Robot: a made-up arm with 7 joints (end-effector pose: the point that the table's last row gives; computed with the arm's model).
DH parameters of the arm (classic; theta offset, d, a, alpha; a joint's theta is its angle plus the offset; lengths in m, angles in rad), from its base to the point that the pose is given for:
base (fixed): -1.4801 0 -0.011 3.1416
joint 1: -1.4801 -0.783 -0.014 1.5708
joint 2: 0 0.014 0.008 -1.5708
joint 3: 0 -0.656 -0.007 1.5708
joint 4: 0 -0.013 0.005 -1.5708
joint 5: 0 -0.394 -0.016 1.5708
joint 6: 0 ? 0.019 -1.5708
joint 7: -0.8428 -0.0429 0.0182 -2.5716
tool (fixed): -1.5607 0.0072 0 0
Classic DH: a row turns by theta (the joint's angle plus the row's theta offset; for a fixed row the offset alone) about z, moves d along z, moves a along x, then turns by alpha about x.
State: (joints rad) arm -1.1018 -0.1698 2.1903 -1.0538 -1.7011 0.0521 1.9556
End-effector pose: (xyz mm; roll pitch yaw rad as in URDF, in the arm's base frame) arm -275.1 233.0 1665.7 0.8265 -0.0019 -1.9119
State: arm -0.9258 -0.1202 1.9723 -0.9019 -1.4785 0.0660 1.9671
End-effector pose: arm -265.4 242.5 1708.6 0.8294 0.1867 -2.0080
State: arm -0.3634 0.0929 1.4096 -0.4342 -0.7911 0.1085 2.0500
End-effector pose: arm -7.9 233.8 1832.6 0.4463 0.5074 -2.7924
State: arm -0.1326 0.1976 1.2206 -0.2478 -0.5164 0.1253 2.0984
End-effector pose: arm 162.7 159.1 1848.3 0.2435 0.4194 3.0178
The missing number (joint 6, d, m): 0.044
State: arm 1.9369 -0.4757 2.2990 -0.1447 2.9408 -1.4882 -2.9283
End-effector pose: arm 214.6 488.8 1716.1 -2.3077 0.7805 -0.2617
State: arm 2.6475 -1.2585 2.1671 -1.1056 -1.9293 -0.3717 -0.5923
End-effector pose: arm 822.4 6.2 1235.7 -0.2445 -0.6636 2.7902
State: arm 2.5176 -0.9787 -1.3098 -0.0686 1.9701 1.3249 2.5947
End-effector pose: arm 682.0 524.1 1416.3 -0.4872 0.0225 0.0872
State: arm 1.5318 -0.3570 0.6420 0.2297 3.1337 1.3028 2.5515
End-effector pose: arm -65.1 362.7 1773.7 0.4630 -0.7339 -2.4798
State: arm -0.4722 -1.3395 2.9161 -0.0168 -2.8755 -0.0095 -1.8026
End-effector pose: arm -1003.9 -405.5 1039.7 -1.0632 -0.2858 1.3310
